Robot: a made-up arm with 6 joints.
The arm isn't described. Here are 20 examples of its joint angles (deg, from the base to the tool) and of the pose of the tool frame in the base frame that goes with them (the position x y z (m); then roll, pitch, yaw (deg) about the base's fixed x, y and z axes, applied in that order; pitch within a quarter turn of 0, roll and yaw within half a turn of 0).
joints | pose
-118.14 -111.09 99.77 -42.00 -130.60 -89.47 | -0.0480 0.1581 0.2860 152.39 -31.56 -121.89
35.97 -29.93 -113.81 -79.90 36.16 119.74 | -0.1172 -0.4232 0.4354 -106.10 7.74 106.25
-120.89 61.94 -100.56 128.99 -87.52 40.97 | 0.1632 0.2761 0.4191 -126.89 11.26 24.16
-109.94 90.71 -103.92 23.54 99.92 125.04 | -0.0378 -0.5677 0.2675 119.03 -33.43 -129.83
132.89 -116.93 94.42 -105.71 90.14 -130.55 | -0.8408 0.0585 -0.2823 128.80 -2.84 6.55
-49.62 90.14 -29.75 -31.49 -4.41 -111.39 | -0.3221 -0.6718 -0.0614 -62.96 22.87 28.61
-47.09 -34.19 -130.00 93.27 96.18 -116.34 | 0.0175 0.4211 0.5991 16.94 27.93 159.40
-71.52 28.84 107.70 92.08 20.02 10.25 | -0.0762 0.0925 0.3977 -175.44 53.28 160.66
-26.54 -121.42 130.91 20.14 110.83 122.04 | -0.9184 -0.3779 0.5167 -39.27 4.69 -25.94
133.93 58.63 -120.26 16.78 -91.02 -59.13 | 0.1546 0.8269 0.0625 104.99 17.80 -9.18
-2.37 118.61 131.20 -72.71 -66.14 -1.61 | -0.5516 0.0769 0.0427 -25.36 -57.12 164.79
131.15 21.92 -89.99 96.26 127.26 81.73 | 0.1357 -0.4190 -0.0389 -13.13 -18.30 13.82
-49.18 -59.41 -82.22 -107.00 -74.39 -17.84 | -0.2665 -0.1712 0.5914 -67.13 5.65 -29.97
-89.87 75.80 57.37 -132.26 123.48 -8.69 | -0.2026 -0.4446 0.6751 -114.87 -5.86 73.45
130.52 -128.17 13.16 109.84 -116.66 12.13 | -1.3058 0.0500 0.0923 163.99 -24.60 119.82
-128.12 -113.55 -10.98 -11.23 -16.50 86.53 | -0.8606 0.3529 -0.0863 -130.26 6.29 26.27
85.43 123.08 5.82 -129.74 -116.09 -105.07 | -0.8361 0.2594 -0.4817 35.24 -65.98 -158.82
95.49 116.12 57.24 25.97 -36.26 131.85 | -0.1928 0.4541 0.4724 -11.49 31.61 -138.60
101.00 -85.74 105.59 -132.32 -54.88 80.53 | -0.4006 -0.4129 0.2412 -51.92 -8.76 -120.81
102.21 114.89 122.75 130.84 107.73 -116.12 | -0.2448 0.6443 -0.1603 50.37 -46.91 143.88
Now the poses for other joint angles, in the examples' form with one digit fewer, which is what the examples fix.
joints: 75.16 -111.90 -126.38 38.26 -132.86 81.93
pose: -1.196 -0.508 -0.213 67.5 6.3 -64.2
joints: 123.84 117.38 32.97 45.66 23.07 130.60
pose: -0.356 0.478 0.383 55.2 17.4 -83.8
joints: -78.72 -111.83 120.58 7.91 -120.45 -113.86
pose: -0.457 -0.440 0.544 135.2 24.6 177.3
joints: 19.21 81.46 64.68 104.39 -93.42 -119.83
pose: 0.545 0.186 -0.096 10.6 53.8 -178.5
